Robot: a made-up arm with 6 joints. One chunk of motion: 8 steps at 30 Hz.
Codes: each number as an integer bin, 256 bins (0 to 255) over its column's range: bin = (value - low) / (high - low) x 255, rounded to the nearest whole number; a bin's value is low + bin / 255 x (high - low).
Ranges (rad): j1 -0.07..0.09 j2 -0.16..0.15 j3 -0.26..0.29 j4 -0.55..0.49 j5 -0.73..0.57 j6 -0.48..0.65
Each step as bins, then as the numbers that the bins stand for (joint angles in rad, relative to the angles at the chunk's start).
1 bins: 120 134 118 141 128 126
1 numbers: 0.0053 0.0029 -0.0055 0.0251 -0.0775 0.0784
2 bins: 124 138 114 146 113 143
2 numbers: 0.0078 0.0078 -0.0141 0.0455 -0.1539 0.1537
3 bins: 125 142 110 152 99 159
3 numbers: 0.0084 0.0126 -0.0227 0.0699 -0.2253 0.2246
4 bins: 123 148 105 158 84 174
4 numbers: 0.0072 0.0199 -0.0335 0.0944 -0.3018 0.2911
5 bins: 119 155 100 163 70 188
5 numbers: 0.0047 0.0284 -0.0443 0.1148 -0.3731 0.3531
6 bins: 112 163 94 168 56 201
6 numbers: 0.0003 0.0382 -0.0573 0.1352 -0.4445 0.4107
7 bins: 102 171 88 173 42 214
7 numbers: -0.0060 0.0479 -0.0702 0.1556 -0.5159 0.4683
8 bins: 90 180 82 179 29 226
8 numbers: -0.0135 0.0588 -0.0831 0.1800 -0.5822 0.5215
